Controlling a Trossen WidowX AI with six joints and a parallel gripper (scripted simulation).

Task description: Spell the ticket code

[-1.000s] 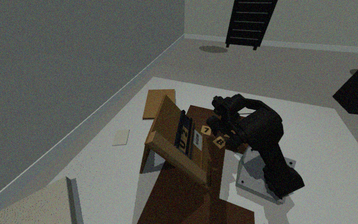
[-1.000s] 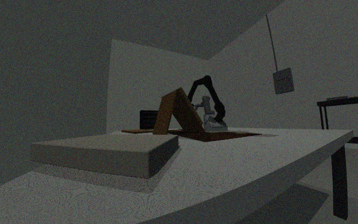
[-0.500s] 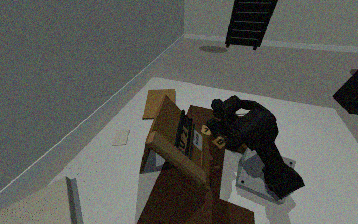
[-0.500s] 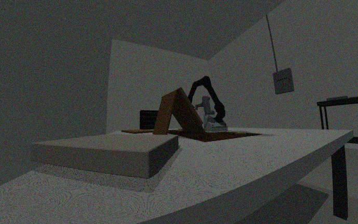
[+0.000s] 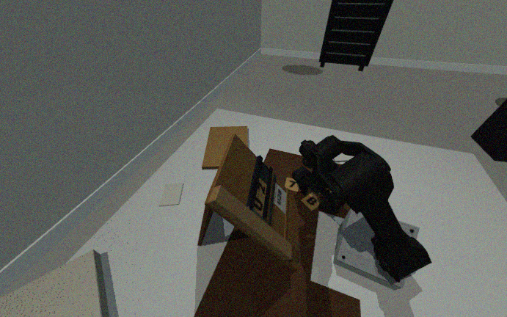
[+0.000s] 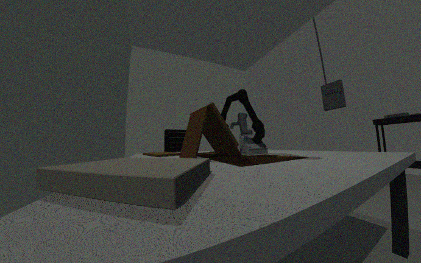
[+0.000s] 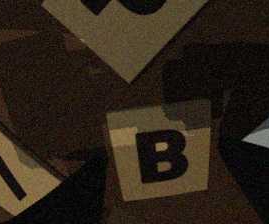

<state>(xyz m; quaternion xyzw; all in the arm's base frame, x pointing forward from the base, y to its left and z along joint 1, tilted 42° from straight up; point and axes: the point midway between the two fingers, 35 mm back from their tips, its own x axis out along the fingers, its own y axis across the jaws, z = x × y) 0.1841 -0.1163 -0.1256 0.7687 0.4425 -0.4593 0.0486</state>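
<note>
Right now my gripper tip is 120 mm short of the white ticket, 70 mm to the right of it and 90 mm below it. From my gripper tip the other things lie so: brown mat 30 mm ahead, 140 mm to the left; then flat tan panel 400 mm ahead, 250 mm to the right.
</note>
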